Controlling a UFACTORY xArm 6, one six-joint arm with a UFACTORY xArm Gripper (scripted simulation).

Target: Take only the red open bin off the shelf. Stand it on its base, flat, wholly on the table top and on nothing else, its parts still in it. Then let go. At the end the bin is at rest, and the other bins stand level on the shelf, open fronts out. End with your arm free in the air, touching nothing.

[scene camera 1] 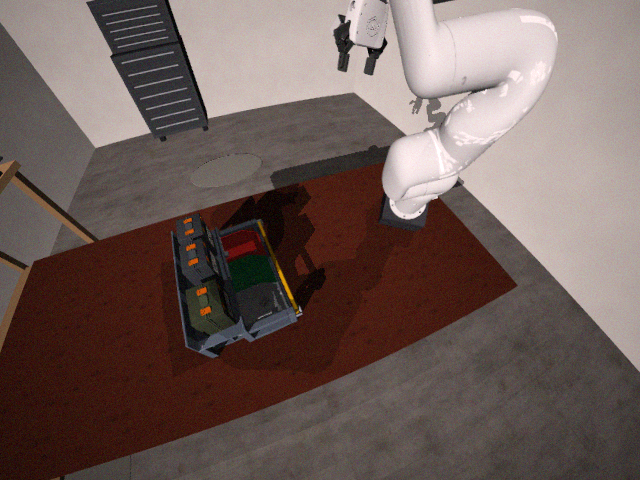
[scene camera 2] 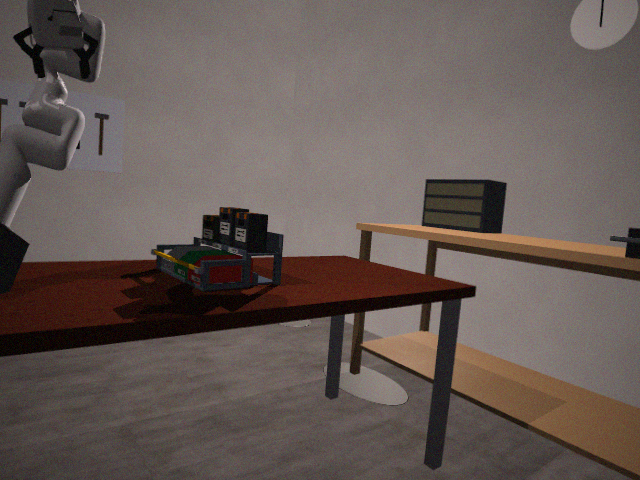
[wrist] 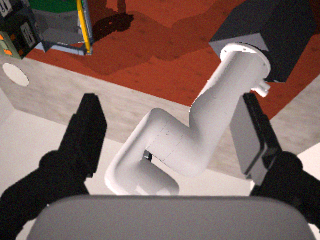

Labels:
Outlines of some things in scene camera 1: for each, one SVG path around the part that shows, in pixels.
The gripper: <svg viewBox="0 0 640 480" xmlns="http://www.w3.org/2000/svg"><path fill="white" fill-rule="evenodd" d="M350 0L346 16L338 14L330 28L332 36L336 39L335 43L338 47L338 52L340 52L337 70L347 72L350 57L348 52L356 44L357 46L367 47L369 57L366 59L364 74L373 75L376 60L379 59L379 56L387 46L384 36L389 2L387 0Z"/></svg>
A red open bin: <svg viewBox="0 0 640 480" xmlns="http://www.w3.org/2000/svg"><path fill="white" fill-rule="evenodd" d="M221 238L224 251L229 252L229 258L226 258L227 263L248 255L266 256L266 251L257 232L241 230Z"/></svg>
A green bin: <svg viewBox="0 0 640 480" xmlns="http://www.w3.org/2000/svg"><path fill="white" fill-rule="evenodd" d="M265 255L248 255L227 263L236 293L262 282L276 282L274 272Z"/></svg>

